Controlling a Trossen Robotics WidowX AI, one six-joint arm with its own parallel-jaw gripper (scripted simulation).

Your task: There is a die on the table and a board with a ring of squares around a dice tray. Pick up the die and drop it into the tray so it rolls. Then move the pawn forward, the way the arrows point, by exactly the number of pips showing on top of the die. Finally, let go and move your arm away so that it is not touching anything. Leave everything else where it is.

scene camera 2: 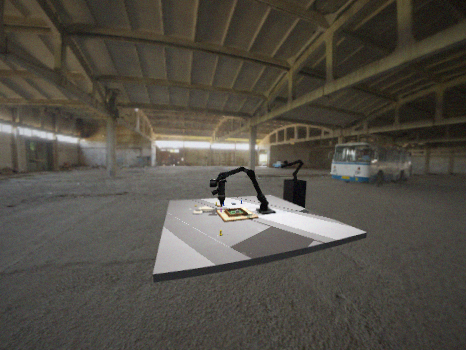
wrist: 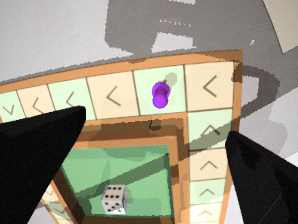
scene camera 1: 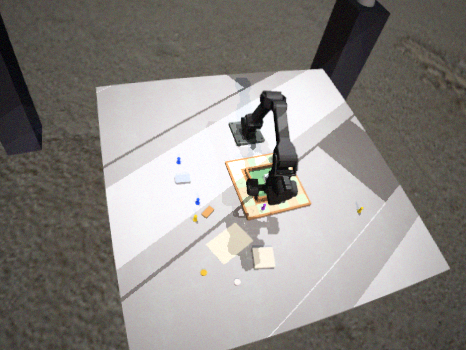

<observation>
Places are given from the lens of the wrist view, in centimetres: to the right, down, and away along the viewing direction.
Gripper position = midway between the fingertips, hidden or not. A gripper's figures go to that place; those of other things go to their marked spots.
gripper point(wrist: 157, 125): 0, 1, 10
green dice tray point(wrist: 145, 171): 0, 7, 20
</observation>
